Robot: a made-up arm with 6 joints.
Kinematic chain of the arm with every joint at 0, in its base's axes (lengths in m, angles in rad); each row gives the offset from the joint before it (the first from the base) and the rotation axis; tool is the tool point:
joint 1: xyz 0 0 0.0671 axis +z
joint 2: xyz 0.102 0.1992 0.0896 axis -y
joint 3: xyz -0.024 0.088 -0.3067 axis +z
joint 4: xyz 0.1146 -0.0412 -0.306 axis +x
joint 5: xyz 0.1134 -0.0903 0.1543 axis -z
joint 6: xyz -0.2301 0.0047 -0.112 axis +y
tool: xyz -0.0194 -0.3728 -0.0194
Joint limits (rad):
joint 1: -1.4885..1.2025
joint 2: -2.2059..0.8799
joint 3: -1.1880..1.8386
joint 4: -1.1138..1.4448
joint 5: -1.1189..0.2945
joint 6: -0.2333..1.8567
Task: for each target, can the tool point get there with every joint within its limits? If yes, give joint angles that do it. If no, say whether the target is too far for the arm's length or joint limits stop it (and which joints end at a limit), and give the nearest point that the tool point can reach.
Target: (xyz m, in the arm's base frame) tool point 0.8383 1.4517 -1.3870
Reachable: no: too far | nearest point 0.5193 0.8992 -0.7423 | short by 0.907 m
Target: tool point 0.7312 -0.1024 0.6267
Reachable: no: joint limits stop it (at a limit: joint 2, joint 5) | nearest point 0.7137 -0.0999 0.4217 | short by 0.206 m
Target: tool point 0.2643 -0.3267 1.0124
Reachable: no: joint limits stop it (at a limit: joint 1, joint 2, joint 3) | nearest point 0.1558 -0.3294 0.9016 | short by 0.155 m
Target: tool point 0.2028 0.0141 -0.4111
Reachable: yes | joints 0.9577 -0.4740 0.4845 -0.1278 -0.2291 1.2821
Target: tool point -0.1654 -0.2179 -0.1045
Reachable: yes | joints 0.7785 -0.1768 -0.8172 -0.5768 -0.1520 0.1375
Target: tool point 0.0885 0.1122 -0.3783
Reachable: yes | joints 0.8108 -0.7675 0.7939 -0.3956 -0.3099 1.5412
